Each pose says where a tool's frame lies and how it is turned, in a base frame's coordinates. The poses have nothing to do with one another.
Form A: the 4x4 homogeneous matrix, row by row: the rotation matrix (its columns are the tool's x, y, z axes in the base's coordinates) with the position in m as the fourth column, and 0 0 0 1 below. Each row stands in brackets.
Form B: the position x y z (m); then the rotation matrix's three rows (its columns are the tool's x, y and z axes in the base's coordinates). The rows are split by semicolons. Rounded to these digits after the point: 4 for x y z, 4 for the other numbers.
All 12 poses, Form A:
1: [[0.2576 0.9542 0.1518 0.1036], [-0.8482 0.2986 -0.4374 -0.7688], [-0.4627 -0.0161 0.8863 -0.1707], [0 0 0 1]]
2: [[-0.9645 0.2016 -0.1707 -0.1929], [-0.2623 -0.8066 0.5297 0.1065], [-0.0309 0.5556 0.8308 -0.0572], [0 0 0 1]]
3: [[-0.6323 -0.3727 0.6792 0.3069], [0.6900 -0.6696 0.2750 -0.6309], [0.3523 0.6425 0.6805 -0.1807], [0 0 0 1]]
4: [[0.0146 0.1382 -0.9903 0.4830], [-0.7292 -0.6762 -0.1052 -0.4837], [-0.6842 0.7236 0.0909 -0.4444], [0 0 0 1]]
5: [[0.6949 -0.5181 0.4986 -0.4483], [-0.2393 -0.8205 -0.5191 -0.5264], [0.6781 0.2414 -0.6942 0.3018], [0 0 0 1]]
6: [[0.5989 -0.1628 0.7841 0.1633], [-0.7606 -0.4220 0.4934 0.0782], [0.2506 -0.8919 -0.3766 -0.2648], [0 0 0 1]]
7: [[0.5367 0.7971 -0.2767 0.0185], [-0.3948 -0.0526 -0.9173 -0.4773], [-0.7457 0.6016 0.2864 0.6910], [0 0 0 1]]
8: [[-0.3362 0.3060 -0.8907 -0.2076], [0.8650 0.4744 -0.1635 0.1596], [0.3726 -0.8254 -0.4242 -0.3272], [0 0 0 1]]
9: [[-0.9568 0.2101 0.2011 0.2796], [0.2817 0.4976 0.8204 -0.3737], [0.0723 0.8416 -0.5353 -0.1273], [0 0 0 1]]
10: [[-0.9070 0.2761 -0.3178 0.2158], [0.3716 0.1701 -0.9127 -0.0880], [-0.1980 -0.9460 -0.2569 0.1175], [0 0 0 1]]
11: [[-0.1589 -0.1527 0.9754 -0.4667], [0.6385 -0.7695 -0.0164 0.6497], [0.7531 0.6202 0.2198 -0.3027], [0 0 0 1]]
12: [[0.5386 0.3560 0.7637 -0.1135], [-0.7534 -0.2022 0.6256 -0.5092], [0.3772 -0.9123 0.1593 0.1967], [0 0 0 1]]
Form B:
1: 0.1036 -0.7688 -0.1707; 0.2576 0.9542 0.1518; -0.8482 0.2986 -0.4374; -0.4627 -0.0161 0.8863
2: -0.1929 0.1065 -0.0572; -0.9645 0.2016 -0.1707; -0.2623 -0.8066 0.5297; -0.0309 0.5556 0.8308
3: 0.3069 -0.6309 -0.1807; -0.6323 -0.3727 0.6792; 0.6900 -0.6696 0.2750; 0.3523 0.6425 0.6805
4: 0.4830 -0.4837 -0.4444; 0.0146 0.1382 -0.9903; -0.7292 -0.6762 -0.1052; -0.6842 0.7236 0.0909
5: -0.4483 -0.5264 0.3018; 0.6949 -0.5181 0.4986; -0.2393 -0.8205 -0.5191; 0.6781 0.2414 -0.6942
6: 0.1633 0.0782 -0.2648; 0.5989 -0.1628 0.7841; -0.7606 -0.4220 0.4934; 0.2506 -0.8919 -0.3766
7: 0.0185 -0.4773 0.6910; 0.5367 0.7971 -0.2767; -0.3948 -0.0526 -0.9173; -0.7457 0.6016 0.2864
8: -0.2076 0.1596 -0.3272; -0.3362 0.3060 -0.8907; 0.8650 0.4744 -0.1635; 0.3726 -0.8254 -0.4242
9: 0.2796 -0.3737 -0.1273; -0.9568 0.2101 0.2011; 0.2817 0.4976 0.8204; 0.0723 0.8416 -0.5353
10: 0.2158 -0.0880 0.1175; -0.9070 0.2761 -0.3178; 0.3716 0.1701 -0.9127; -0.1980 -0.9460 -0.2569
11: -0.4667 0.6497 -0.3027; -0.1589 -0.1527 0.9754; 0.6385 -0.7695 -0.0164; 0.7531 0.6202 0.2198
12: -0.1135 -0.5092 0.1967; 0.5386 0.3560 0.7637; -0.7534 -0.2022 0.6256; 0.3772 -0.9123 0.1593
